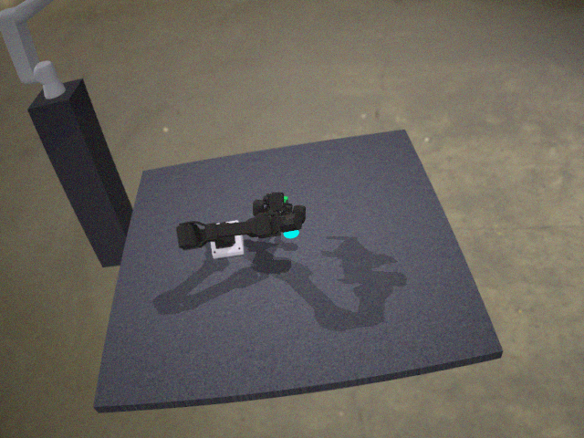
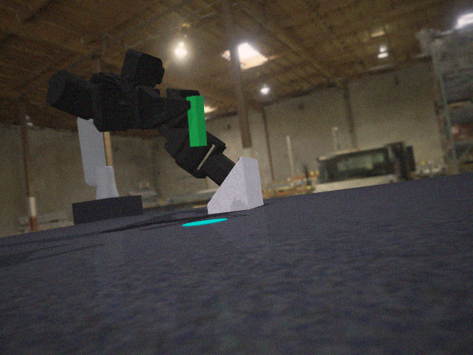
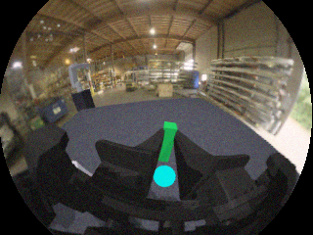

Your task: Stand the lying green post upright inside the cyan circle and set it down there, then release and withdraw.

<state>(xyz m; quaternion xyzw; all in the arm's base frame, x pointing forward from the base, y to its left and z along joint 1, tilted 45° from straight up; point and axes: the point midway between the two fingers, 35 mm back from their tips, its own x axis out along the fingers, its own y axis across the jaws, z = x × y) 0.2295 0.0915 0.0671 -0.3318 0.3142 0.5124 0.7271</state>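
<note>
My gripper tip is 1 cm to the left of the cyan circle and 16 cm above it. From my gripper tip the other things lie so: green post (2 cm below).
</note>
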